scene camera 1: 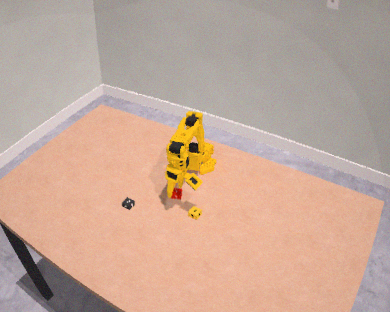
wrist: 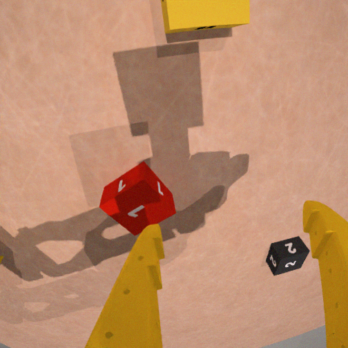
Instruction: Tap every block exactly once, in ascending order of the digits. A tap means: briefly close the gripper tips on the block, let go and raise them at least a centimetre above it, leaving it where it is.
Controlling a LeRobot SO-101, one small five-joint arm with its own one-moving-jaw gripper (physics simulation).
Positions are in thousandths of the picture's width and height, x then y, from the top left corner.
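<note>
I am looking at a black block (wrist: 820,734), and I can see a red block (wrist: 395,570) too.
</note>
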